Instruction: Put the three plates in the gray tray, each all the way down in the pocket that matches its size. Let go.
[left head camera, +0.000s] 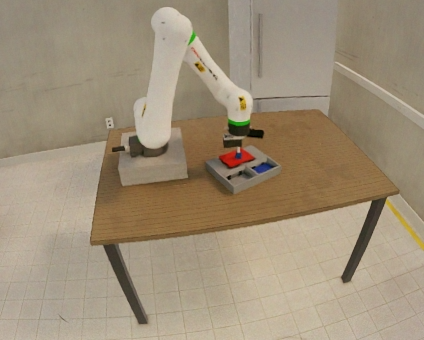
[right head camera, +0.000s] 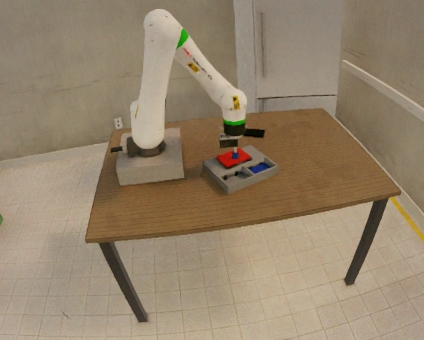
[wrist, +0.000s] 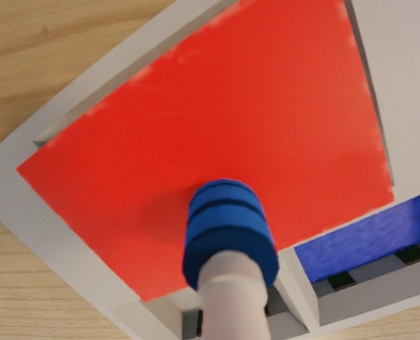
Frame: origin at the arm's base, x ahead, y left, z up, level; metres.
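Seen in the pictures: hand, its tool point: (left head camera: 238, 159) (right head camera: 235, 159) (wrist: 222, 198).
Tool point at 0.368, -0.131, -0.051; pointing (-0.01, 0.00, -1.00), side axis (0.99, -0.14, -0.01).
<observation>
A point is followed by its place in that frame, as x, y, z.
The gray tray (left head camera: 257, 182) {0.409, -0.270, -0.088} (right head camera: 254, 182) {0.414, -0.267, -0.090} (wrist: 400, 75) {0.447, -0.093, -0.057} lies on the table. My suction cup (left head camera: 238, 155) (right head camera: 235, 155) (wrist: 230, 215) is blue, points down and is shut on the red plate (left head camera: 228, 159) {0.321, -0.133, -0.041} (right head camera: 225, 158) {0.324, -0.126, -0.041} (wrist: 225, 100) {0.375, -0.090, -0.042}. The plate hangs over the large rear pocket, close above the tray rim. In the wrist view its left corner overlaps the rim, and a strip of pocket shows along its upper left edge. A blue plate (left head camera: 263, 168) {0.469, -0.187, -0.083} (right head camera: 259, 168) {0.463, -0.186, -0.082} (wrist: 350, 250) {0.454, -0.210, -0.082} lies in the front right pocket. The front left pocket shows a gray floor and dark marks. I cannot make out a third plate.
The robot's base stands on a gray block (left head camera: 152, 170) {-0.015, -0.132, -0.034} (right head camera: 150, 170) {-0.009, -0.132, -0.035} to the left of the tray. The wooden table (left head camera: 325, 170) {0.762, -0.270, -0.096} (right head camera: 325, 170) {0.765, -0.271, -0.096} extends around both. A gray cabinet (left head camera: 295, 50) (right head camera: 300, 50) stands behind the table.
</observation>
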